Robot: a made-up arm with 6 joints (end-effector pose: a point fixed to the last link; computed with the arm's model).
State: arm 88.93 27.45 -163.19 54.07 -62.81 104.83
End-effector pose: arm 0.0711 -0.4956 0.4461 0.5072 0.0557 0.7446 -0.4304
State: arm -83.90 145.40 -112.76 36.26 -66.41 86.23
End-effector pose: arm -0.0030 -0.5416 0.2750 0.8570 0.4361 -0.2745 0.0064
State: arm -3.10 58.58 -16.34 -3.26 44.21 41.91
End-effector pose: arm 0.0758 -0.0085 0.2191 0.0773 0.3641 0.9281 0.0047
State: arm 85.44 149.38 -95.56 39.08 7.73 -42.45
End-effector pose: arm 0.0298 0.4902 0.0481 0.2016 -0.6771 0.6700 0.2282
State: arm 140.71 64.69 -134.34 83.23 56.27 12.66
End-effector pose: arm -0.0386 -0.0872 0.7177 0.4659 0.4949 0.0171 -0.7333
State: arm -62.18 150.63 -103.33 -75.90 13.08 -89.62
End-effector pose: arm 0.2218 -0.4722 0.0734 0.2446 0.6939 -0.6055 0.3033
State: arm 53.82 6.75 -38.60 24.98 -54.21 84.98
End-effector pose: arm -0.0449 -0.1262 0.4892 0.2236 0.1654 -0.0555 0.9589
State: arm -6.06 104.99 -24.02 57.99 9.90 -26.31
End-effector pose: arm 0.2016 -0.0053 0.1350 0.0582 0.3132 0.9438 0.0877
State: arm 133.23 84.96 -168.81 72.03 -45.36 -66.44
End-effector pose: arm 0.0712 0.0347 0.7557 0.3283 0.2602 0.2807 0.8635
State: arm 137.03 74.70 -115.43 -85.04 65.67 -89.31
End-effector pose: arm -0.0282 0.1644 0.6548 0.6555 -0.6042 -0.1221 -0.4362
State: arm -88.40 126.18 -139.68 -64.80 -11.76 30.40
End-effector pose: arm 0.0348 -0.4996 0.5119 0.4462 0.1808 0.5205 -0.7052
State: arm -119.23 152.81 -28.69 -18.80 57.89 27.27
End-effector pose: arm -0.0694 -0.0617 0.0667 0.5012 -0.6396 -0.3577 -0.4602
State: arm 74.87 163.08 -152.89 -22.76 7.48 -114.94
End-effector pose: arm 0.1656 0.5913 0.1931 0.5266 -0.7510 -0.2017 -0.3435
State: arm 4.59 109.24 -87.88 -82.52 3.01 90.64
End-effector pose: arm 0.4478 0.0304 0.3610 0.5950 0.0403 0.8015 0.0453
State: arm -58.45 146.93 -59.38 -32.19 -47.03 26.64
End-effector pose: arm 0.2429 -0.3124 0.0241 0.4486 0.3854 0.8058 -0.0302
